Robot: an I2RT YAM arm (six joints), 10 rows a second.
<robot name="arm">
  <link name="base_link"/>
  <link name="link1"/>
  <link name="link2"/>
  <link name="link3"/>
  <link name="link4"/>
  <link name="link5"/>
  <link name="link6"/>
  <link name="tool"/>
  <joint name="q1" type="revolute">
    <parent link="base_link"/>
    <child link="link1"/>
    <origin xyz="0 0 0.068"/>
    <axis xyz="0 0 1"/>
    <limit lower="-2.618" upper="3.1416"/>
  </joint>
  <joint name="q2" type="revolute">
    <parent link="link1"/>
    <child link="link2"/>
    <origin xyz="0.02 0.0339 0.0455"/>
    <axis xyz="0 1 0"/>
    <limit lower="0" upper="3.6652"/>
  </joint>
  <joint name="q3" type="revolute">
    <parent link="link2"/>
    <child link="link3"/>
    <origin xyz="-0.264 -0.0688 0"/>
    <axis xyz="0 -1 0"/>
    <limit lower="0" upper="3.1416"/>
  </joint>
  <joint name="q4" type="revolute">
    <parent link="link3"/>
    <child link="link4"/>
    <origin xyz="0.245 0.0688 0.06"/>
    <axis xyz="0 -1 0"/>
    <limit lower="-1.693" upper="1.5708"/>
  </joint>
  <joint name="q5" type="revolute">
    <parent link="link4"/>
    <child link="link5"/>
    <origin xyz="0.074 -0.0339 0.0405"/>
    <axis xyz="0 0 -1"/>
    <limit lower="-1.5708" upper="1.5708"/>
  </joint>
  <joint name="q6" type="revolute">
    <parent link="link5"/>
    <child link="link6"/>
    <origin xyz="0.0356 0 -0.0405"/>
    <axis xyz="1 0 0"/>
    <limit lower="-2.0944" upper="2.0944"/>
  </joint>
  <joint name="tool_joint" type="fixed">
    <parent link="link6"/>
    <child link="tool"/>
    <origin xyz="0 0 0" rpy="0 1.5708 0"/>
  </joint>
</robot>
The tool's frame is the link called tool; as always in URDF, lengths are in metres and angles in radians.
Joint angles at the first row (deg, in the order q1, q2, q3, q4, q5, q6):
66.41 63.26 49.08 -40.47 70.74 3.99
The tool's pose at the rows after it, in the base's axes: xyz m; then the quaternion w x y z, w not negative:
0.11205 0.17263 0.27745 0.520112 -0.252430 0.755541 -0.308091
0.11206 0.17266 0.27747 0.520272 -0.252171 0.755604 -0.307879
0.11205 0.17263 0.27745 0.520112 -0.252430 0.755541 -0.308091
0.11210 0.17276 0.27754 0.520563 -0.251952 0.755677 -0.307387
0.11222 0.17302 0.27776 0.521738 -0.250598 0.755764 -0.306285
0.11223 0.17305 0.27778 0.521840 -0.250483 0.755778 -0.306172
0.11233 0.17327 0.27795 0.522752 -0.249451 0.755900 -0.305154
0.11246 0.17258 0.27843 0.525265 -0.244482 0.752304 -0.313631
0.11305 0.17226 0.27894 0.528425 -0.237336 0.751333 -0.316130
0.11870 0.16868 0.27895 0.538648 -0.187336 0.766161 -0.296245
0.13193 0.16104 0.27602 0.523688 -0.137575 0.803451 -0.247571
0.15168 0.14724 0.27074 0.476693 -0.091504 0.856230 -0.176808
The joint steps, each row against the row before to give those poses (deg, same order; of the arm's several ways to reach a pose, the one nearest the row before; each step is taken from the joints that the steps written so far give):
0.00 0.00 0.00 -0.02 0.00 0.00
0.00 0.01 0.00 0.02 0.00 0.02
0.00 -0.01 0.00 -0.02 0.00 -0.02
0.00 0.00 0.00 0.11 -0.02 0.00
0.00 0.00 0.00 0.24 0.02 0.00
0.00 0.01 0.00 0.02 0.00 0.00
0.00 0.00 0.00 0.20 0.00 0.00
-0.04 -0.01 0.00 -0.11 1.20 0.00
-0.16 0.01 0.00 0.22 0.68 0.30
-1.87 -0.01 0.00 0.13 -0.22 5.71
-4.68 -0.02 0.00 0.02 -6.45 6.29
-7.76 -0.06 0.00 0.00 -12.74 4.79

